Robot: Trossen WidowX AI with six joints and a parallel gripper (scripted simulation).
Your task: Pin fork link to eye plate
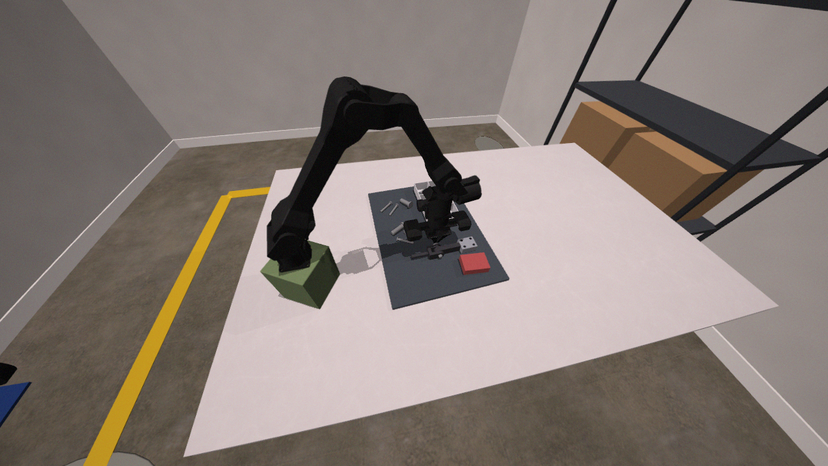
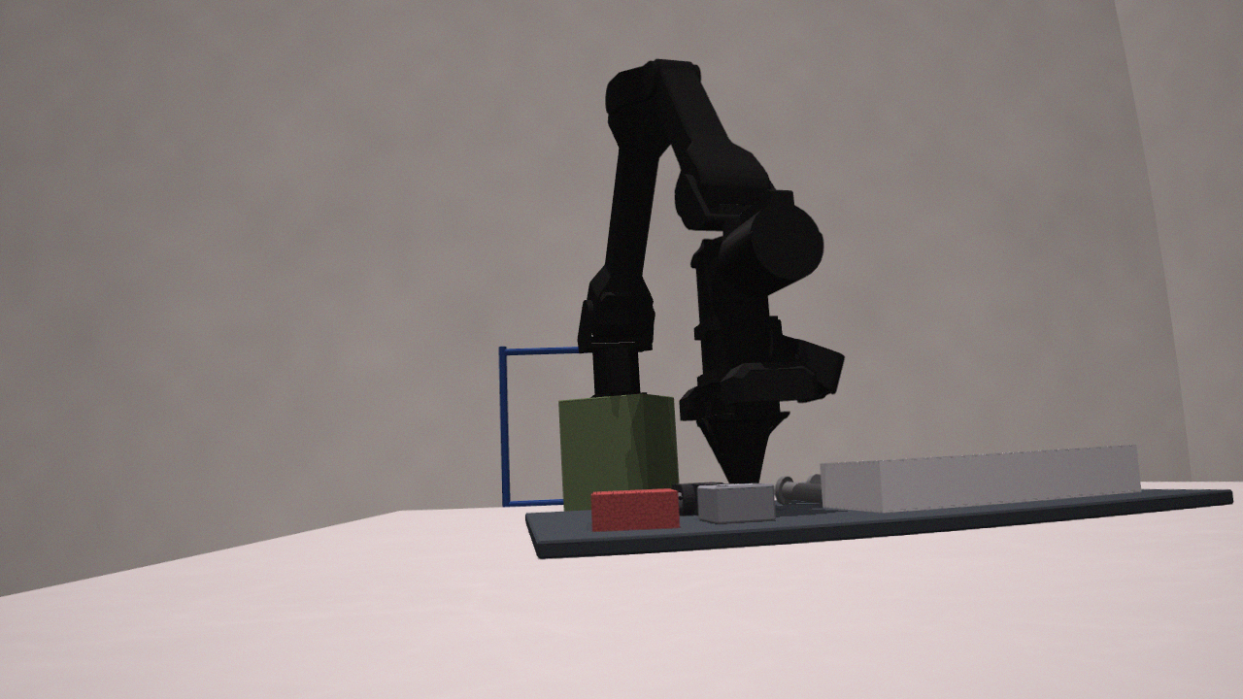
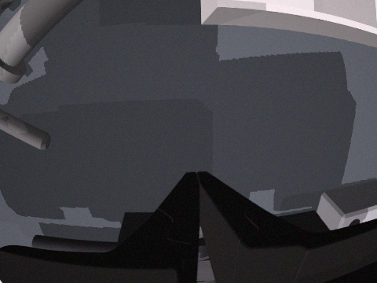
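The eye plate is 1 cm ahead of my hand, 4 cm to the right of it and 3 cm below it. Round my hand: grey mount: 9 cm ahead, 4 cm to the right, 2 cm below; then dark mat: 6 cm to the left, 5 cm below; then fork link: 2 cm behind, 4 cm to the right, 3 cm below.
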